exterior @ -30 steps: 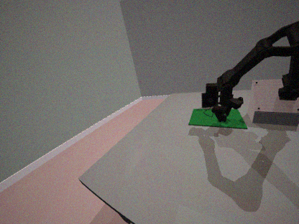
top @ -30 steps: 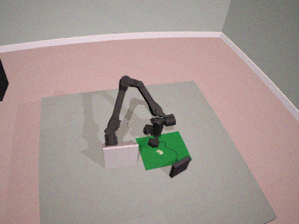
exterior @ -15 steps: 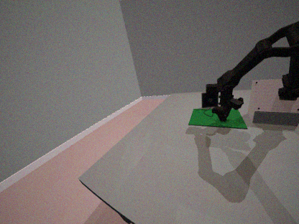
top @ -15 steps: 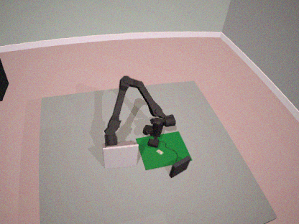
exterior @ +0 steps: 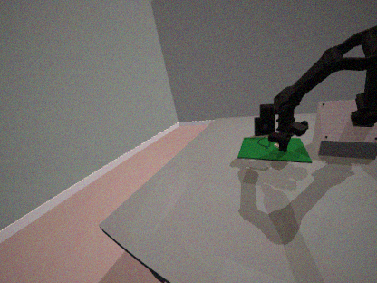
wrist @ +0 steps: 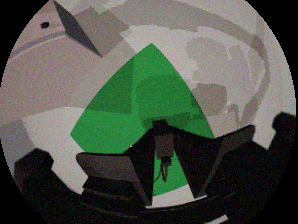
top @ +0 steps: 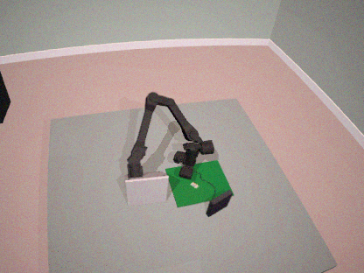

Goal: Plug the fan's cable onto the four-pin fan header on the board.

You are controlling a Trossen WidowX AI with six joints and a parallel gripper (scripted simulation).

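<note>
The fan header lies 70 mm to the right of my gripper tip, 30 mm ahead of it and 20 mm below it. From my gripper tip the other things lie so: green board 60 mm ahead, 50 mm to the right, 40 mm below; then dark fan 210 mm to the right, 100 mm ahead, 30 mm above; then fan plug 10 mm ahead, 10 mm above.
</note>
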